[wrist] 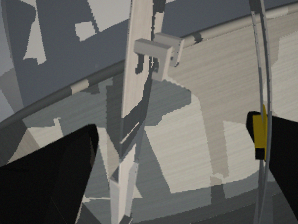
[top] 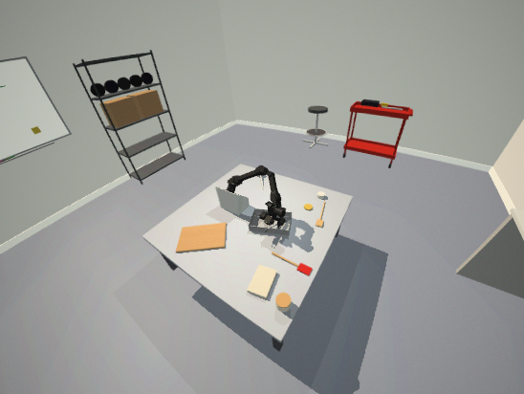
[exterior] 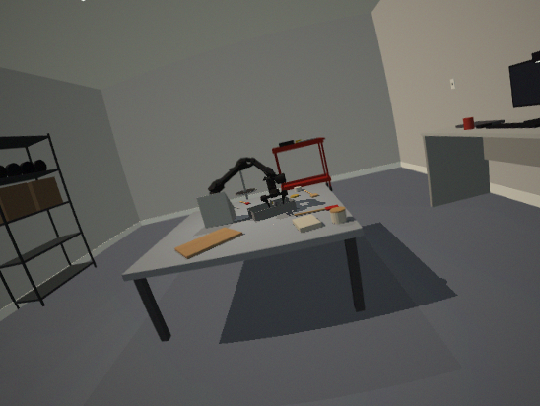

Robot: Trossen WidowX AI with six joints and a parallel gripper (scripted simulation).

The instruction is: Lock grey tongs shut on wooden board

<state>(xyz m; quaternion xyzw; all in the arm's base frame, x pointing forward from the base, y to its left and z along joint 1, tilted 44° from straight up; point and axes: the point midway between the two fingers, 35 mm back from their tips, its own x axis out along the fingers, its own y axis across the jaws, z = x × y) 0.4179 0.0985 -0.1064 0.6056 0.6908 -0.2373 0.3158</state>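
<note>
My gripper tip is 5 cm past the grey roasting tin, 4 cm to the right of it and 1 cm above it. Also, from my gripper tip: cream block 38 cm to the right, 20 cm ahead, 2 cm below; red spatula 29 cm ahead, 17 cm to the right, 3 cm below; yellow disc 37 cm to the left, 10 cm ahead, 3 cm below.
</note>
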